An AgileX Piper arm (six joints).
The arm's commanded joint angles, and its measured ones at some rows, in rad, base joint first. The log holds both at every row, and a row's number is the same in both.
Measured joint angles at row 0: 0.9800, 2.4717, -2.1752, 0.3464, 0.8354, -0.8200
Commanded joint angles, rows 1 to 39: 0.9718, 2.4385, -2.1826, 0.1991, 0.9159, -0.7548; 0.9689, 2.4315, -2.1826, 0.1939, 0.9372, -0.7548; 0.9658, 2.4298, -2.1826, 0.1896, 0.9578, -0.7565; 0.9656, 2.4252, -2.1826, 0.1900, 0.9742, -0.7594; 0.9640, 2.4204, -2.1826, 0.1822, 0.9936, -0.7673; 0.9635, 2.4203, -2.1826, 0.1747, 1.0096, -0.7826; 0.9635, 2.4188, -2.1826, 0.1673, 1.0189, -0.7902; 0.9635, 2.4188, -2.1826, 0.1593, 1.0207, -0.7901; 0.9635, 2.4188, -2.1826, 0.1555, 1.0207, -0.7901; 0.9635, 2.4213, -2.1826, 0.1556, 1.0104, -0.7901; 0.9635, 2.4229, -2.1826, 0.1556, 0.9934, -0.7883; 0.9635, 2.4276, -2.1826, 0.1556, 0.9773, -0.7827; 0.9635, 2.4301, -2.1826, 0.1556, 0.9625, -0.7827; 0.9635, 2.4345, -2.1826, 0.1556, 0.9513, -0.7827; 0.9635, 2.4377, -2.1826, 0.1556, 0.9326, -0.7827; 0.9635, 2.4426, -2.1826, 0.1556, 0.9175, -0.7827; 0.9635, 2.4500, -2.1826, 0.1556, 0.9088, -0.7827; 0.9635, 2.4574, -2.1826, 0.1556, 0.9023, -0.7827; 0.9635, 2.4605, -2.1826, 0.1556, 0.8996, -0.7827; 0.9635, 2.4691, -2.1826, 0.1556, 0.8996, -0.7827; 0.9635, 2.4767, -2.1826, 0.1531, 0.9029, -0.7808; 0.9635, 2.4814, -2.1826, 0.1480, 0.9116, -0.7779; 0.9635, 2.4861, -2.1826, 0.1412, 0.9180, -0.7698; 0.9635, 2.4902, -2.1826, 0.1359, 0.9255, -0.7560; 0.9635, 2.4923, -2.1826, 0.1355, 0.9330, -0.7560; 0.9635, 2.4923, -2.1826, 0.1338, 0.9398, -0.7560; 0.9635, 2.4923, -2.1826, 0.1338, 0.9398, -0.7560; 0.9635, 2.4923, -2.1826, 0.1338, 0.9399, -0.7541; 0.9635, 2.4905, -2.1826, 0.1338, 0.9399, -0.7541; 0.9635, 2.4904, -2.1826, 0.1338, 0.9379, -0.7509; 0.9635, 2.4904, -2.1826, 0.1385, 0.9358, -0.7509; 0.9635, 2.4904, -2.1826, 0.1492, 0.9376, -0.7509; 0.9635, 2.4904, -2.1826, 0.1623, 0.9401, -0.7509; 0.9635, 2.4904, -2.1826, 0.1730, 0.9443, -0.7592; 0.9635, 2.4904, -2.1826, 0.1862, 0.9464, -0.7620; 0.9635, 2.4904, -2.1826, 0.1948, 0.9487, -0.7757; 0.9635, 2.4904, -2.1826, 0.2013, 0.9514, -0.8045; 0.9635, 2.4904, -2.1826, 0.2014, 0.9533, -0.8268; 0.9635, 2.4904, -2.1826, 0.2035, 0.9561, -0.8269
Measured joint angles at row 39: 0.9658, 2.4818, -2.1792, 0.1827, 0.9271, -0.7725
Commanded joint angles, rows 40 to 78: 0.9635, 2.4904, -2.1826, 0.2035, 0.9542, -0.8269; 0.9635, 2.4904, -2.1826, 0.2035, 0.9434, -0.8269; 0.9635, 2.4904, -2.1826, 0.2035, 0.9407, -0.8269; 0.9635, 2.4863, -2.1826, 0.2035, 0.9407, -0.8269; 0.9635, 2.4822, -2.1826, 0.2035, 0.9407, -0.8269; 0.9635, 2.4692, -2.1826, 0.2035, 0.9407, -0.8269; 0.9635, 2.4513, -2.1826, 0.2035, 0.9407, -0.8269; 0.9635, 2.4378, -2.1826, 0.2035, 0.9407, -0.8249; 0.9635, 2.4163, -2.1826, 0.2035, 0.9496, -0.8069; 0.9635, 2.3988, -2.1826, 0.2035, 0.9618, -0.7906; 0.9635, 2.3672, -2.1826, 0.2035, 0.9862, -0.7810; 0.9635, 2.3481, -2.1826, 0.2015, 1.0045, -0.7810; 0.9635, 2.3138, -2.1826, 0.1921, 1.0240, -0.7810; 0.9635, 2.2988, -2.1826, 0.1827, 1.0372, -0.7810; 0.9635, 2.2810, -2.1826, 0.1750, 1.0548, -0.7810; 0.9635, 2.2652, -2.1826, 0.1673, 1.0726, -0.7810; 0.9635, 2.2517, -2.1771, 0.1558, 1.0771, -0.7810; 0.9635, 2.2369, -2.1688, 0.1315, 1.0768, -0.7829; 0.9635, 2.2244, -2.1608, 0.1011, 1.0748, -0.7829; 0.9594, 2.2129, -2.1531, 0.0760, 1.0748, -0.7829; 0.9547, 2.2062, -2.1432, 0.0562, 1.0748, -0.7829; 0.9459, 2.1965, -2.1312, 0.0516, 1.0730, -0.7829; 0.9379, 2.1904, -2.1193, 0.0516, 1.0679, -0.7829; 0.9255, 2.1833, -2.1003, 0.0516, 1.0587, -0.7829; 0.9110, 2.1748, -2.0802, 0.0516, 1.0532, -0.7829; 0.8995, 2.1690, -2.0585, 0.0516, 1.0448, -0.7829; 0.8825, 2.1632, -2.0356, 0.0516, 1.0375, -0.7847; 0.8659, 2.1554, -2.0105, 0.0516, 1.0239, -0.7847; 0.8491, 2.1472, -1.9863, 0.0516, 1.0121, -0.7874; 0.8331, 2.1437, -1.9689, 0.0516, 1.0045, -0.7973; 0.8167, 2.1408, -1.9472, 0.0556, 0.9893, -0.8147; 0.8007, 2.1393, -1.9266, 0.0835, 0.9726, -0.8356; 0.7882, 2.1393, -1.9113, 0.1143, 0.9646, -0.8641; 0.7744, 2.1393, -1.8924, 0.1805, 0.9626, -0.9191; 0.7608, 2.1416, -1.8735, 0.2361, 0.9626, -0.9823; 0.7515, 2.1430, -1.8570, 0.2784, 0.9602, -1.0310; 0.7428, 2.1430, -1.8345, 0.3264, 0.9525, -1.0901; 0.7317, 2.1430, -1.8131, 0.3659, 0.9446, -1.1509; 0.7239, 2.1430, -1.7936, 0.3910, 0.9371, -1.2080
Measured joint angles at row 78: 0.7539, 2.1536, -1.8582, 0.2481, 0.9716, -1.0007
